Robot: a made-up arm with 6 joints. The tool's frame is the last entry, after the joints.
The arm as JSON. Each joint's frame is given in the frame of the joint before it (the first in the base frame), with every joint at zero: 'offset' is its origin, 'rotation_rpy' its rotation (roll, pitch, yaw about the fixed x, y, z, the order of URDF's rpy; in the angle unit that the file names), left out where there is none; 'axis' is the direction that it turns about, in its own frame. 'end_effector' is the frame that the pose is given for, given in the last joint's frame.
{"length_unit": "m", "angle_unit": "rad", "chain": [
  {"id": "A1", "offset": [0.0, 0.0, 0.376], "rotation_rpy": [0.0, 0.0, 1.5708], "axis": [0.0, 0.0, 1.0]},
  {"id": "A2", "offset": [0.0, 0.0, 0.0], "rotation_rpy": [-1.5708, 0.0, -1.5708], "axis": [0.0, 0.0, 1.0]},
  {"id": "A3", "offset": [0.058, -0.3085, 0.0], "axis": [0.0, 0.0, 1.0]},
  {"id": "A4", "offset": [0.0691, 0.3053, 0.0], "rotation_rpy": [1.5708, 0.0, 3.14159], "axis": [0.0, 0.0, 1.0]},
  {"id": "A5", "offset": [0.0, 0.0, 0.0], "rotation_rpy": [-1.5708, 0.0, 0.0], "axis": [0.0, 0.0, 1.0]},
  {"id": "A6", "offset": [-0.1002, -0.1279, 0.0], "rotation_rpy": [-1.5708, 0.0, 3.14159], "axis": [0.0, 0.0, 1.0]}
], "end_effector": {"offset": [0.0, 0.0, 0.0]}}
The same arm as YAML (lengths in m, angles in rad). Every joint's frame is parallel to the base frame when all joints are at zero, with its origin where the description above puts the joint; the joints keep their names.
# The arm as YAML. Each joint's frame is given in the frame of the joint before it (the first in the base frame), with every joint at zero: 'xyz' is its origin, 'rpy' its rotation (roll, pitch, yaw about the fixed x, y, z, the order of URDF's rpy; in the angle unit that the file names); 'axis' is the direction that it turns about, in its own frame. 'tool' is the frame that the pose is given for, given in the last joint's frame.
units:
  length: m
  angle: rad
joints:
  - name: A1
    type: revolute
    origin:
      xyz: [0.0, 0.0, 0.376]
      rpy: [0.0, 0.0, 0.0]
    axis: [0.0, 0.0, 1.0]
  - name: A2
    type: revolute
    origin:
      xyz: [0.0, 0.0, 0.0]
      rpy: [0.0, 0.0, 0.0]
    axis: [0.0, 1.0, 0.0]
  - name: A3
    type: revolute
    origin:
      xyz: [0.058, 0.0, 0.3085]
      rpy: [0.0, 0.0, 0.0]
    axis: [0.0, 1.0, 0.0]
  - name: A4
    type: revolute
    origin:
      xyz: [0.0691, 0.0, -0.3053]
      rpy: [0.0, 0.0, 0.0]
    axis: [0.0, 0.0, -1.0]
  - name: A5
    type: revolute
    origin:
      xyz: [0.0, 0.0, 0.0]
      rpy: [0.0, 0.0, 0.0]
    axis: [0.0, 1.0, 0.0]
  - name: A6
    type: revolute
    origin:
      xyz: [0.1002, 0.0, -0.1279]
      rpy: [0.0, 0.0, 0.0]
    axis: [0.0, 0.0, -1.0]
tool:
  origin:
    xyz: [0.0, 0.0, 0.0]
    rpy: [3.1416, 0.0, 0.0]

